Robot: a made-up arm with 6 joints.
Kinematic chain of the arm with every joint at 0, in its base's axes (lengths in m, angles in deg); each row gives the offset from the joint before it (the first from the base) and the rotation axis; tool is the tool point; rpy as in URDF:
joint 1: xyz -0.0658 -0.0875 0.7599 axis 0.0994 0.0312 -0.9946
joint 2: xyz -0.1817 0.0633 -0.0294 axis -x
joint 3: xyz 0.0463 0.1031 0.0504 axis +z
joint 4: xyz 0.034 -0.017 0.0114 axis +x
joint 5: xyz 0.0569 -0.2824 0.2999 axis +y
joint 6: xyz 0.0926 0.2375 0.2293 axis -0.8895 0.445 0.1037
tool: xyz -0.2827 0.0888 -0.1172 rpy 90 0 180
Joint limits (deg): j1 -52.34..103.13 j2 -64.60..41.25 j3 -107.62..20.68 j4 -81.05..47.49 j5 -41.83..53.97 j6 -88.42..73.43
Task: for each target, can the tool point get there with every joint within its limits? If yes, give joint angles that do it. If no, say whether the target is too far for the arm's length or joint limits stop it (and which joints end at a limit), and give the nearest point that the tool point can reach.
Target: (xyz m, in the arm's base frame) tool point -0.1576 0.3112 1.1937
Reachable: yes | joints 34.47 20.20 -22.13 6.53 -8.94 38.68
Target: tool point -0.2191 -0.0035 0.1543
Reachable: no: joint limits stop it (at a limit: joint 1, joint 2, joint 4, joint 5, joint 6) | nearest point -0.3517 0.1076 0.2996 | short by 0.226 m
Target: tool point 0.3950 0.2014 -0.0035
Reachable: no: joint limits stop it (at a limit: joint 2, joint 4, joint 6) | nearest point 0.3882 0.2080 0.2973 | short by 0.301 m
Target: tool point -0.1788 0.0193 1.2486
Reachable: yes | joints 78.58 -17.58 -3.53 27.06 -2.45 -53.37
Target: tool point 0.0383 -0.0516 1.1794
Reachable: yes | joints -30.43 -49.49 -89.43 -44.22 -14.82 36.08
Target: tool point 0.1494 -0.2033 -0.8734
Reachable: no: too far | nearest point 0.4161 -0.2147 0.3012 | short by 1.205 m
